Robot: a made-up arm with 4 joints.
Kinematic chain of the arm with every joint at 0, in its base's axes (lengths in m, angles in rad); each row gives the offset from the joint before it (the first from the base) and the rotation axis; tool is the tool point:
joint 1: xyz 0 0 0.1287 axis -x
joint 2: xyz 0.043 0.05 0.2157 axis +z
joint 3: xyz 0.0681 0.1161 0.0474 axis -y
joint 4: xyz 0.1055 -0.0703 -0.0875 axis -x
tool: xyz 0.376 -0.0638 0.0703
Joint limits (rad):
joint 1: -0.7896..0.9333
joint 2: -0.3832..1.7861
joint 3: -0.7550..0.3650
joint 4: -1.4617..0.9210
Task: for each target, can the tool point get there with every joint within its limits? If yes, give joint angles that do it. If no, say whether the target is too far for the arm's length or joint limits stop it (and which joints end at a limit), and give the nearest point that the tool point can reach.
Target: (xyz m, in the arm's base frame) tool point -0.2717 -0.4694 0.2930
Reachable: no: joint limits stop it (at a limit: joint 1, joint 2, joint 3, joint 4) | nearest point 0.3287 -0.1963 0.1061 | short by 0.686 m
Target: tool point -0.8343 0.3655 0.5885
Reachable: no: too far | nearest point -0.1358 0.3824 0.6098 | short by 0.699 m
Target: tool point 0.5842 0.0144 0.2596
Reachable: yes | joints -0.5321 0.1282 -0.0647 -1.2604
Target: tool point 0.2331 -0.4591 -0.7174
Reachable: no: too far | nearest point 0.1945 0.0614 -0.2418 | short by 0.706 m
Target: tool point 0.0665 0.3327 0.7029
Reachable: yes | joints -0.6288 1.6153 0.1644 -0.6935
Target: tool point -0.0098 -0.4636 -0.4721
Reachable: no: joint limits stop it (at a limit: joint 1, joint 2, joint 3, joint 4) | nearest point 0.0048 0.0825 -0.2704 | short by 0.582 m
